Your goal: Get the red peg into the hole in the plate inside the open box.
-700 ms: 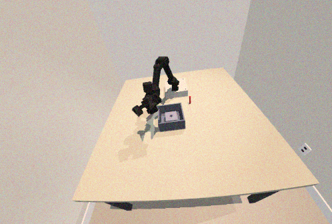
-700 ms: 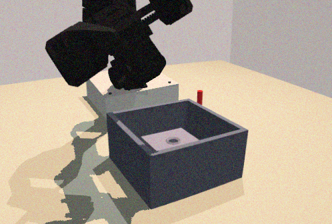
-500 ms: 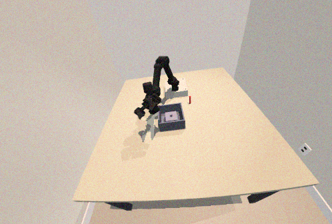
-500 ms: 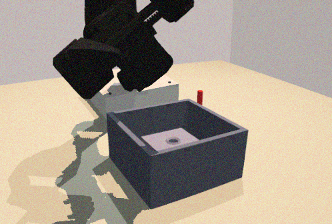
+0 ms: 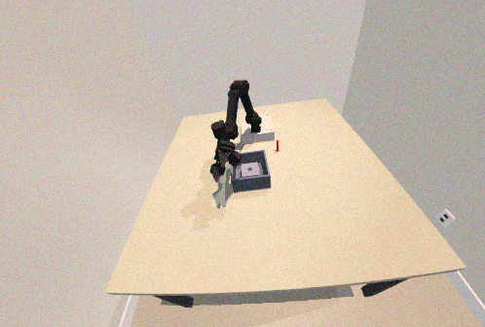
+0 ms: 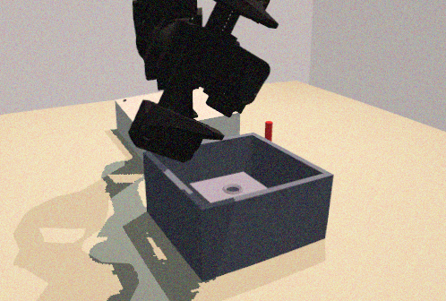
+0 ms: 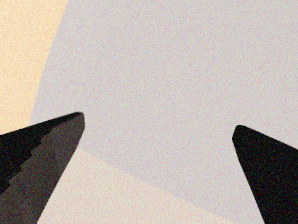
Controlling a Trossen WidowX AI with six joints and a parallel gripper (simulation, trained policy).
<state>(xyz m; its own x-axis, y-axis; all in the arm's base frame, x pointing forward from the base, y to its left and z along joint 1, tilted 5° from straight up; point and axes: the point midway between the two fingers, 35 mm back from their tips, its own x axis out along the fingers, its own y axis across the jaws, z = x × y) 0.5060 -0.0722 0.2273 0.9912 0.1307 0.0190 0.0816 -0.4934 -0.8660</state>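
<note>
Now: the red peg 410 mm behind my gripper tip, 220 mm to the left of it and 220 mm below it. From my gripper tip the other things lie so: pale plate (210 mm below, 210 mm behind, 70 mm to the left); dark box (230 mm below, 210 mm behind, 70 mm to the left).
</note>
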